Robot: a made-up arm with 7 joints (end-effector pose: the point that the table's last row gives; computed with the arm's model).
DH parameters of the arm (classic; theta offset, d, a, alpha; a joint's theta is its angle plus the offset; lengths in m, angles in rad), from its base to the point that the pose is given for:
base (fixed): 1.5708 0.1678 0 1.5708
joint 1: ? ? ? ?
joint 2: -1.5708 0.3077 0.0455 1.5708
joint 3: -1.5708 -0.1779 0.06 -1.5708
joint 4: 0 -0.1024 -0.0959 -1.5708
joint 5: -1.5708 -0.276 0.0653 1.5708
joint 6: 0 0.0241 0.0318 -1.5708
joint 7: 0 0.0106 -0.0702 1.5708
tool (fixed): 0 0.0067 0 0
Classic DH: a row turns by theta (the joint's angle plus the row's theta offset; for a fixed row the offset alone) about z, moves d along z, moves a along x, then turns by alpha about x.
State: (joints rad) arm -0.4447 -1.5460 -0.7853 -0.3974 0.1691 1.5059 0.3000
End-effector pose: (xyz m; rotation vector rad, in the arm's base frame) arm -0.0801 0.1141 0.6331 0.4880 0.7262 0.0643
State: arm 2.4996 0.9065 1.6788 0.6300 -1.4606 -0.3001 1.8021
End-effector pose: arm 0.1804 -0.0996 0.0750 -1.5823 1.9446 0.4326
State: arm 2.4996 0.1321 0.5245 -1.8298 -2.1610 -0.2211 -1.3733
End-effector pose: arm -0.2112 -0.5960 0.1342 0.8139 2.5527 1.0839
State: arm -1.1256 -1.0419 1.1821 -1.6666 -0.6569 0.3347 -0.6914
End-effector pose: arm 0.1528 0.4455 -0.0096 2.6448 0.1586 -0.0993
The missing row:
joint 1: 0 -0.0304 0.0516 -1.5708
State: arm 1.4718 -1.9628 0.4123 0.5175 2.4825 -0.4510 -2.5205
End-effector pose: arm -0.0859 -0.0240 0.3439 0.7591 0.6801 -1.4871
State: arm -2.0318 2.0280 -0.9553 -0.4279 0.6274 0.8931 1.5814
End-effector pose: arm -0.1211 0.2477 -0.1878 0.4120 -0.5552 0.5362
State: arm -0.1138 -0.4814 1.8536 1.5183 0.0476 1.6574 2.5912
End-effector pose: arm 0.2315 -0.0259 0.4947 -1.8885 -0.2686 -0.2225
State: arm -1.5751 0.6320 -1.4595 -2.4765 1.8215 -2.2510 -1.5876
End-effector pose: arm -0.2042 0.4755 -0.3146 -0.5263 0.4143 -1.1657
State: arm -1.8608 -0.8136 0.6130 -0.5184 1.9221 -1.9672 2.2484
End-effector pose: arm -0.1658 0.3718 0.0296 1.9648 -1.4004 -1.4043
